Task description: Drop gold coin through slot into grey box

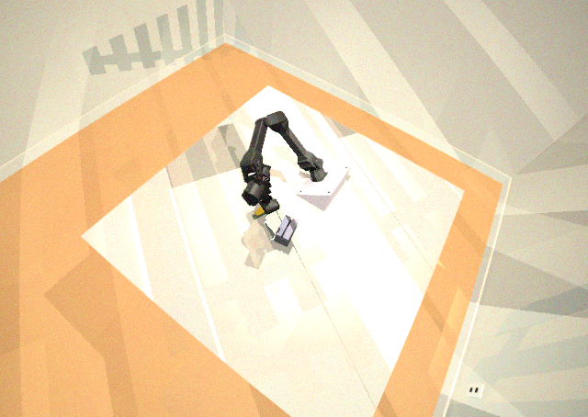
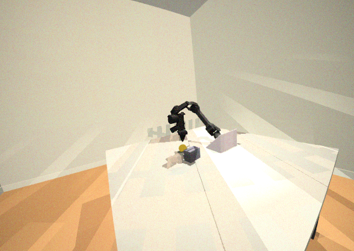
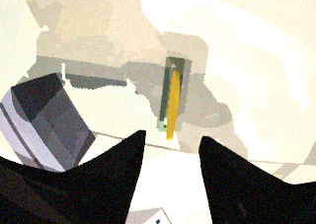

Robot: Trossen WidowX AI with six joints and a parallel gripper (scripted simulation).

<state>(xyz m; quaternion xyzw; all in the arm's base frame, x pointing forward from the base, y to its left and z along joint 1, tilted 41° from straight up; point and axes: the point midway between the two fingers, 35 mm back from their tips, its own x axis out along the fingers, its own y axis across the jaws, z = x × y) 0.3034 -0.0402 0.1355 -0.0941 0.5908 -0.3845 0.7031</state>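
Now: gripper tip 60 mm above the gold coin.
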